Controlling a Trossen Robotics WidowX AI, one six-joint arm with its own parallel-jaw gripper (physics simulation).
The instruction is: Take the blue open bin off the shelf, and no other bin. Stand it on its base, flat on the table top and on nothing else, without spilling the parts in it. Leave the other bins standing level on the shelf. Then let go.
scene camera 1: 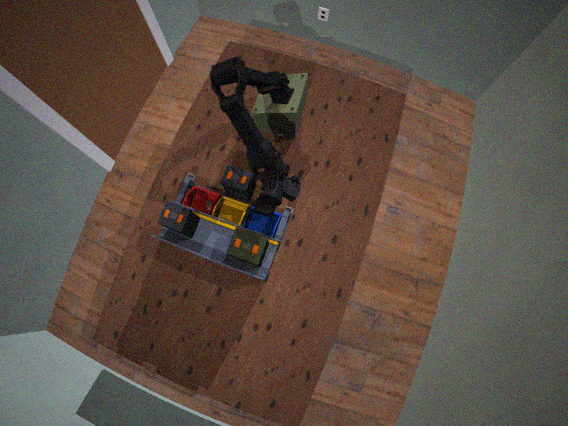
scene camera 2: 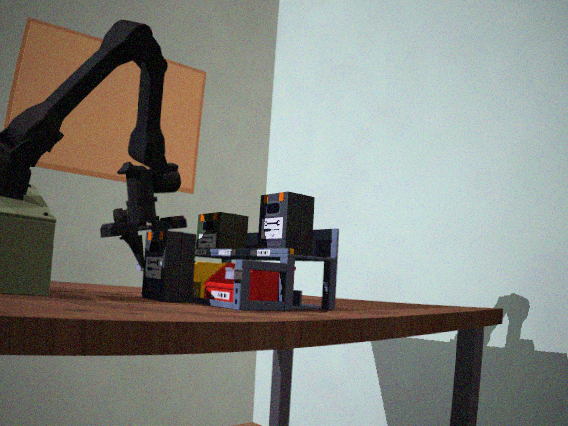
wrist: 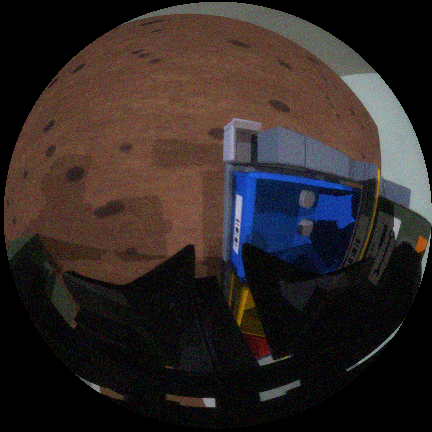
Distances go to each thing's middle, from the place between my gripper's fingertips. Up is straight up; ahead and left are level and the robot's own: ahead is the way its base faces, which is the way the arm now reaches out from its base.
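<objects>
The blue open bin (wrist: 265, 212) has my hand 20 mm above it and 90 mm short of it. Then there is the red bin (scene camera 2: 264, 285), which is 20 mm below my hand, 220 mm to the right of it and 110 mm ahead of it. The yellow bin (scene camera 1: 234, 211) is likewise 20 mm below my hand, but 100 mm ahead of it and 110 mm to the right of it. As for the dark case (scene camera 2: 169, 259), it is 120 mm to the right of my hand and 10 mm behind it.
</objects>
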